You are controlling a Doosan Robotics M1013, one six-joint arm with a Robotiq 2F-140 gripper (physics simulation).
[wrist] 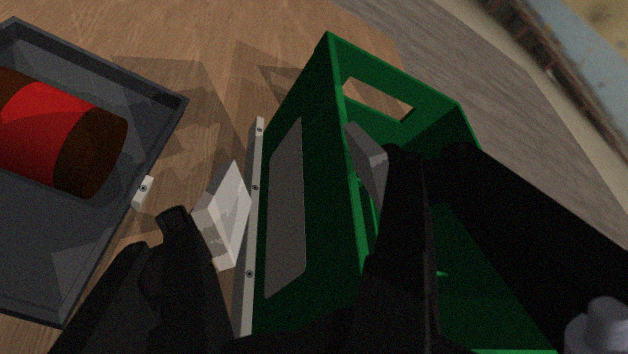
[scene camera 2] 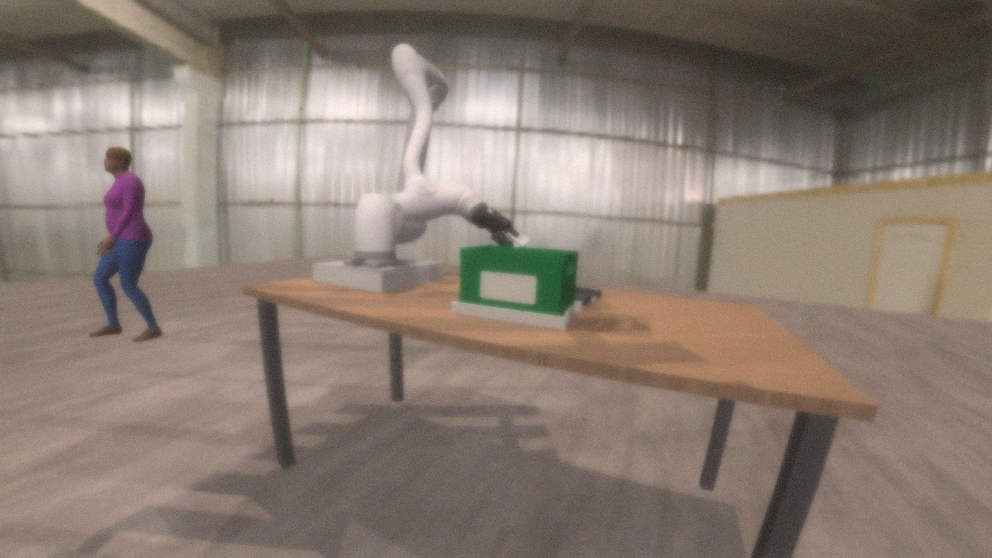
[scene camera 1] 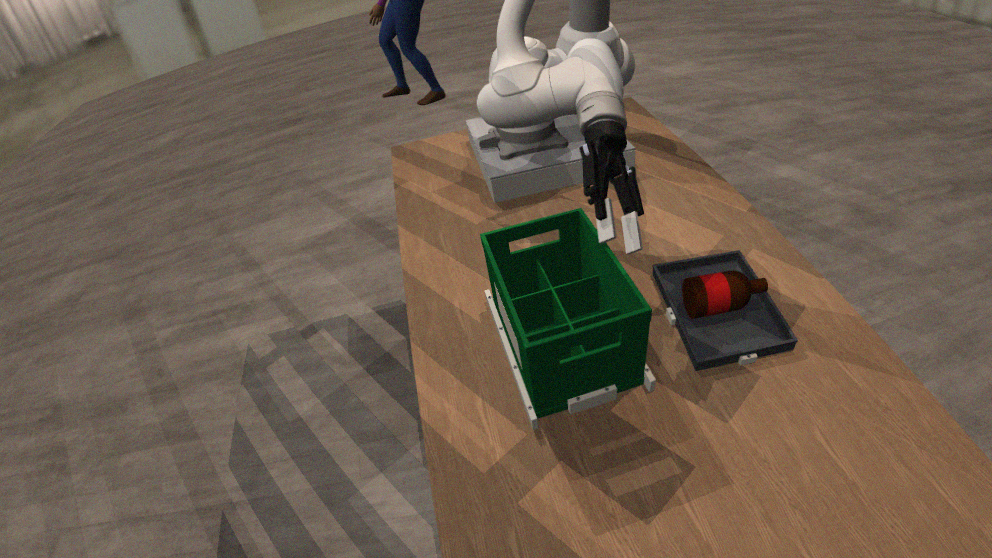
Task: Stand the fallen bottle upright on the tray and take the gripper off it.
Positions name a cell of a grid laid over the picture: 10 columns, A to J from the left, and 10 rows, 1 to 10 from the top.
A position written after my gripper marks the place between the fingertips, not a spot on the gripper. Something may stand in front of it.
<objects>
my gripper: wrist E5; scene camera 2 F5; scene camera 1 G5
brown bottle: wrist B5; scene camera 1 H6
</objects>
